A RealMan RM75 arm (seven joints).
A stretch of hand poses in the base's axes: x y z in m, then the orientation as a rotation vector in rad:
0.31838 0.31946 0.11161 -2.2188 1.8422 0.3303
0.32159 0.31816 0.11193 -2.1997 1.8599 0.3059
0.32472 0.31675 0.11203 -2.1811 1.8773 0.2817
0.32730 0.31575 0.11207 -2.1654 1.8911 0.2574
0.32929 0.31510 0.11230 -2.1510 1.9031 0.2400
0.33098 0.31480 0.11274 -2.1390 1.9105 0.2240
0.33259 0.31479 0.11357 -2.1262 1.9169 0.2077
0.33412 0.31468 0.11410 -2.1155 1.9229 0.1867
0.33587 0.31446 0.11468 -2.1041 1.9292 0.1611
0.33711 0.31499 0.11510 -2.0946 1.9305 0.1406
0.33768 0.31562 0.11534 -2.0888 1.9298 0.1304
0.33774 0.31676 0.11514 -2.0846 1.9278 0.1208
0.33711 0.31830 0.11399 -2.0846 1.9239 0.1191
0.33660 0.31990 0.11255 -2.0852 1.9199 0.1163
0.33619 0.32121 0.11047 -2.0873 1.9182 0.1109
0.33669 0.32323 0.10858 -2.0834 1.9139 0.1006
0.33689 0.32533 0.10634 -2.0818 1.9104 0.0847
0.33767 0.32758 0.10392 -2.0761 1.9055 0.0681
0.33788 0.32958 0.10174 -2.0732 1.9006 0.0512
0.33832 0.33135 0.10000 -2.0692 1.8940 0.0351
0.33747 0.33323 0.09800 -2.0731 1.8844 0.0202
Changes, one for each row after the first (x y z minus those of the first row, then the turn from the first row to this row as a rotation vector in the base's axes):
0.00321 -0.00130 0.00032 -0.0062 -0.0132 -0.0201
0.00634 -0.00271 0.00042 -0.0128 -0.0261 -0.0397
0.00892 -0.00371 0.00046 -0.0196 -0.0394 -0.0563
0.01091 -0.00436 0.00069 -0.0238 -0.0490 -0.0708
0.01260 -0.00466 0.00113 -0.0267 -0.0590 -0.0819
0.01421 -0.00467 0.00196 -0.0288 -0.0698 -0.0930
0.01574 -0.00478 0.00249 -0.0339 -0.0827 -0.1032
0.01749 -0.00500 0.00307 -0.0407 -0.0982 -0.1144
0.01873 -0.00447 0.00349 -0.0441 -0.1125 -0.1219
0.01930 -0.00384 0.00373 -0.0445 -0.1207 -0.1257
0.01936 -0.00270 0.00353 -0.0449 -0.1286 -0.1280
0.01873 -0.00116 0.00238 -0.0435 -0.1314 -0.1264
0.01822 0.00044 0.00094 -0.0429 -0.1348 -0.1246
0.01781 0.00175 -0.00114 -0.0454 -0.1378 -0.1232
0.01831 0.00377 -0.00303 -0.0451 -0.1471 -0.1243
0.01851 0.00587 -0.00527 -0.0490 -0.1582 -0.1251
0.01929 0.00812 -0.00769 -0.0501 -0.1719 -0.1275
0.01950 0.01012 -0.00987 -0.0531 -0.1847 -0.1284
0.01994 0.01189 -0.01161 -0.0543 -0.1983 -0.1291
0.01909 0.01377 -0.01361 -0.0580 -0.2098 -0.1240

